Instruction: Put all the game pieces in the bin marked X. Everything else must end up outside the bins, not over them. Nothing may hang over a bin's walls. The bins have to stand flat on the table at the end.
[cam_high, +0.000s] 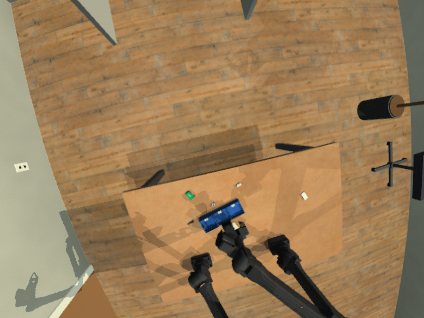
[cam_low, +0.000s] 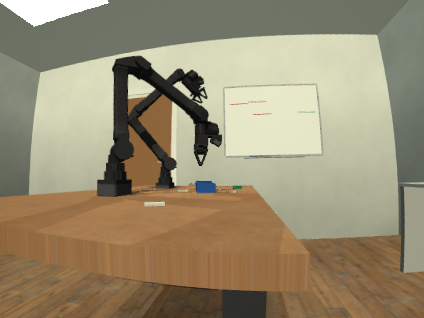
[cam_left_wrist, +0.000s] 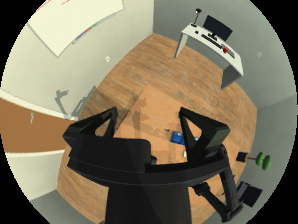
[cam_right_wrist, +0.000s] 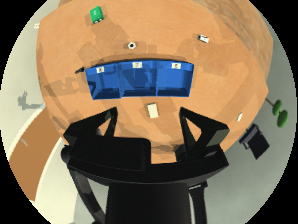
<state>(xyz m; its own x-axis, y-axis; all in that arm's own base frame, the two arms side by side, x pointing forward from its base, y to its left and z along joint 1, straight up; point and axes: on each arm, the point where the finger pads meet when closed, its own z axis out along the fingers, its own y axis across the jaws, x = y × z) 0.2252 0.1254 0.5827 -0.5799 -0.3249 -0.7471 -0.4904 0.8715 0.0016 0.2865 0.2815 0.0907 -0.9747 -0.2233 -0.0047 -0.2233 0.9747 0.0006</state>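
Now: right hand 13 cm above the cream piece, 9 cm past it and 4 cm to the left of it. Round my right hand: thin dark object (21 cm to the left, 13 cm below); then blue bin (11 cm below, 3 cm to the left, 1 cm ahead); then green piece (17 cm to the left, 16 cm ahead, 13 cm below).
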